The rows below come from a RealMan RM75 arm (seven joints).
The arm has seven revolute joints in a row. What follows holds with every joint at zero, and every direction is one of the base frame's. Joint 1 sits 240.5 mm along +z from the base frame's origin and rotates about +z. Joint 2 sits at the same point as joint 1 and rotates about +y. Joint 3 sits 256 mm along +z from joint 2 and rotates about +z. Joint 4 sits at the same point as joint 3 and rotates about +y. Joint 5 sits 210 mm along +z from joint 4 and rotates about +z. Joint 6 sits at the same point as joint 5 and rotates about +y. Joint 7 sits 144 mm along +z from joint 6 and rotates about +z. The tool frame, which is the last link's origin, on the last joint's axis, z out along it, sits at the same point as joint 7; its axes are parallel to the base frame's.
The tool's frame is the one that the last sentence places.
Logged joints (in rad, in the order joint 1, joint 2, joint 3, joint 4, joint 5, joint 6, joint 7), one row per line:
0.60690 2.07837 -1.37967 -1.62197 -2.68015 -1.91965 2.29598
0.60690 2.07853 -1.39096 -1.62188 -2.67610 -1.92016 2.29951
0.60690 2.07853 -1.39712 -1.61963 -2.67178 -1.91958 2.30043
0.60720 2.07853 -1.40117 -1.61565 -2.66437 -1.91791 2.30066
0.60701 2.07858 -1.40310 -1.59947 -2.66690 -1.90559 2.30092
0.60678 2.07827 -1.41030 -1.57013 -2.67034 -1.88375 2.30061
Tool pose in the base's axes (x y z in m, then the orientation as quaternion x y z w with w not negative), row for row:
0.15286 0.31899 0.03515 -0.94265 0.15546 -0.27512 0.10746
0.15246 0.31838 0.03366 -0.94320 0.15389 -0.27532 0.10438
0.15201 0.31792 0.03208 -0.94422 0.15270 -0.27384 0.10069
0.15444 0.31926 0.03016 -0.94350 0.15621 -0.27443 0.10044
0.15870 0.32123 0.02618 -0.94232 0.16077 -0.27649 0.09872
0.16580 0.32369 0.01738 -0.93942 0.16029 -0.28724 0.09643
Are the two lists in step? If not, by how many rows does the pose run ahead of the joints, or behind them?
The pose runs 1 row ahead of the joints: the pose in row i belongs to the joints in row i + 1.
